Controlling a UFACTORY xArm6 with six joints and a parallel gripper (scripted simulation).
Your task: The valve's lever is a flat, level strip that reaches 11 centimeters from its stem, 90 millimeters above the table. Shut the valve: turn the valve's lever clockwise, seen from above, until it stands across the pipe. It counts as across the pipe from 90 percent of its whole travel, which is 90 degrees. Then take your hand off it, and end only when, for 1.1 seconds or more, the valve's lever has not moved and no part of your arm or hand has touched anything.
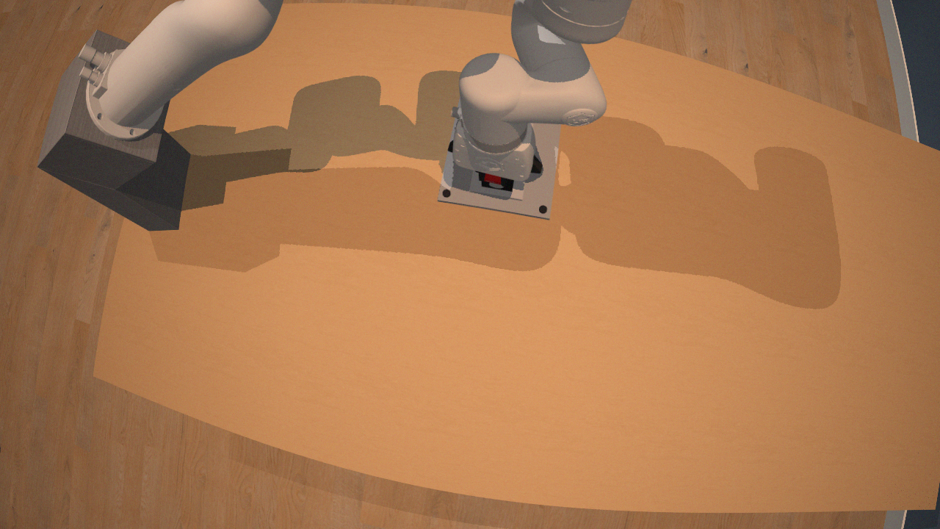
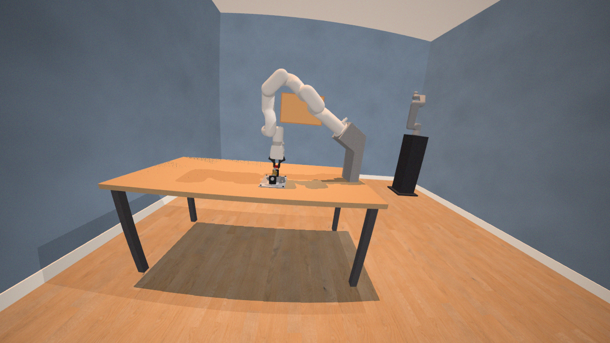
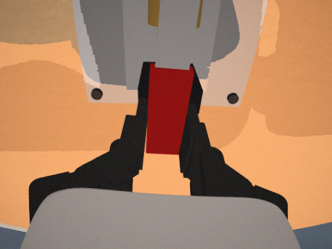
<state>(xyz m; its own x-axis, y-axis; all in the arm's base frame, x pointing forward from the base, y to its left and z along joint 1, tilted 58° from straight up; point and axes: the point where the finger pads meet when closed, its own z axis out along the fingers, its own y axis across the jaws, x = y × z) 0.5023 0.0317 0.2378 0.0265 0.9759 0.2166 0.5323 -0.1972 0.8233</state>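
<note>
My gripper is now 50 mm to the right of the lever.
</note>
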